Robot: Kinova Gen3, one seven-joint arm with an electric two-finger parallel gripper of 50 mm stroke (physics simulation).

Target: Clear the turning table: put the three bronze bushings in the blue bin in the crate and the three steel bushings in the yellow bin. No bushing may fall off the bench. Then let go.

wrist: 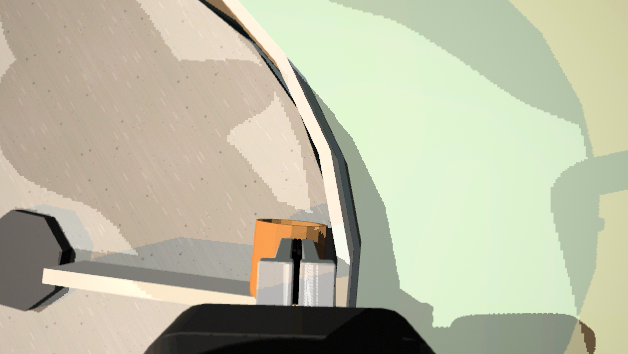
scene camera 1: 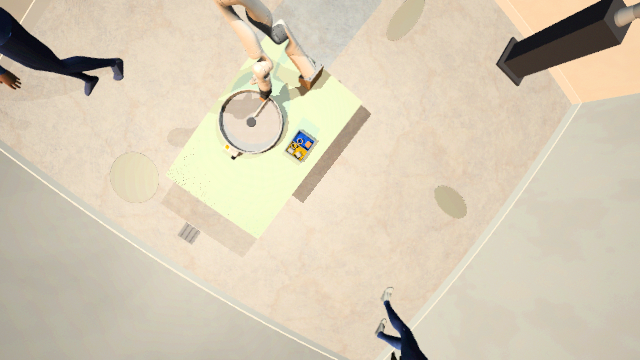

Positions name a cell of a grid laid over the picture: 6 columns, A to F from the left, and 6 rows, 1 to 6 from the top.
I see my gripper (wrist: C5) and a turning table (wrist: B3).
